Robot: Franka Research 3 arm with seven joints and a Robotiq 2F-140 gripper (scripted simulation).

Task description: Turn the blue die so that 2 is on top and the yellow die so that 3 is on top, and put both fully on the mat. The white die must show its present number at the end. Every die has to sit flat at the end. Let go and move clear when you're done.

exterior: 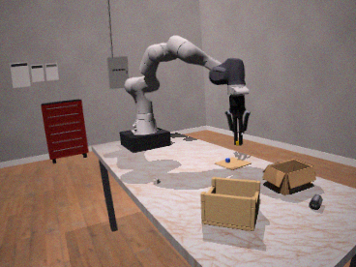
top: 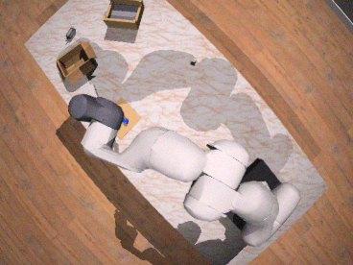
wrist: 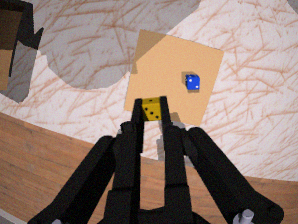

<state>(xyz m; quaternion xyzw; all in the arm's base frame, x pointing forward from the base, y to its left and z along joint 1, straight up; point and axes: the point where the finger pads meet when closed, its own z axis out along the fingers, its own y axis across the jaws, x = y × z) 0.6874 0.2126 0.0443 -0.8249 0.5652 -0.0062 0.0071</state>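
The tan mat is 14 cm below my hand, 3 cm behind it and 1 cm to the right of it. From my hand the other things lie so: yellow die: 2 cm below; then cardboard box: 34 cm ahead, 10 cm below, 2 cm to the right; then blue die: 13 cm below, 6 cm behind, 2 cm to the right.
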